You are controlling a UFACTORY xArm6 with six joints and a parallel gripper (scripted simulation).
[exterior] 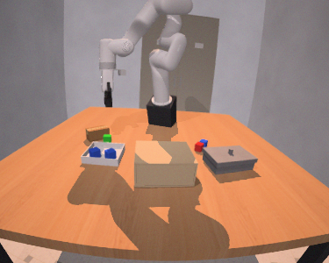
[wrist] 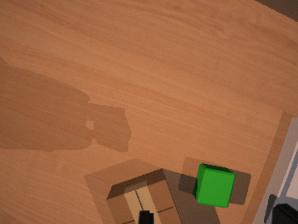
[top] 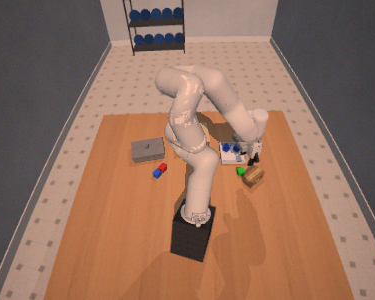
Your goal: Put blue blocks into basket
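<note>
My gripper is now 160 mm short of the red block, 410 mm to the right of it and 170 mm above it. The rest, counted from my hand: green block: 40 mm ahead, 10 mm to the right, 170 mm below; then white basket: 180 mm ahead, 10 mm to the right, 170 mm below; then small brown box: 20 mm behind, 60 mm to the right, 150 mm below.
</note>
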